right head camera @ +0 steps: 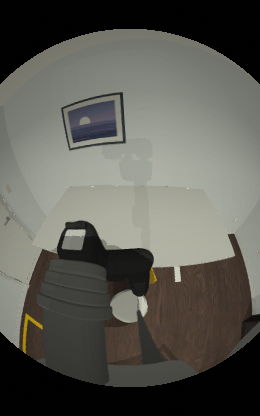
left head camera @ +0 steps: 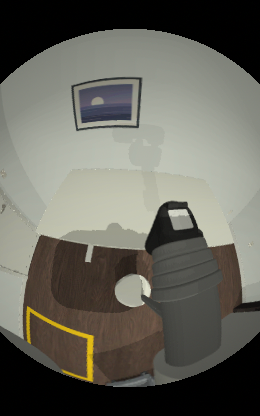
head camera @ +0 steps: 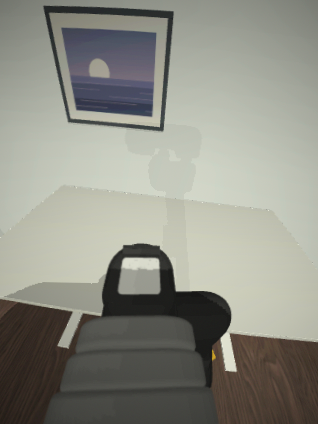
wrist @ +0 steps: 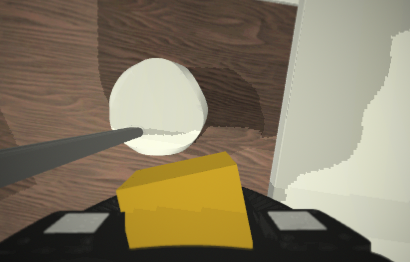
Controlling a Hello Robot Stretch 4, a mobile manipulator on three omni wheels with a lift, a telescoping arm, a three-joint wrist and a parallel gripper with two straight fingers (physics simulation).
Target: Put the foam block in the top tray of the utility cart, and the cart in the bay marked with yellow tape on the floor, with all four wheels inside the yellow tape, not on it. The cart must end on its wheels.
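The yellow foam block [wrist: 185, 197] [right head camera: 153, 276] [head camera: 214, 355] sits between the two fingers of my gripper [wrist: 191, 204] [right head camera: 141, 286], which is shut on it. The block is raised above the floor, beyond the near edge of the white table. The arm and wrist hide most of it in the head view. The yellow tape bay [left head camera: 90, 357] [right head camera: 24, 340] is on the floor at the lower left; part of its outline is cut off. I cannot make out the utility cart or its top tray in any view.
The white table [head camera: 240, 260] [left head camera: 100, 200] [right head camera: 185, 225] [wrist: 340, 100] stands against the wall. A round white object [left head camera: 129, 290] [right head camera: 124, 306] [wrist: 155, 95] stands on the floor beside the arm. A dark object [right head camera: 252, 325] shows at the right edge. A framed picture [head camera: 115, 90] hangs above.
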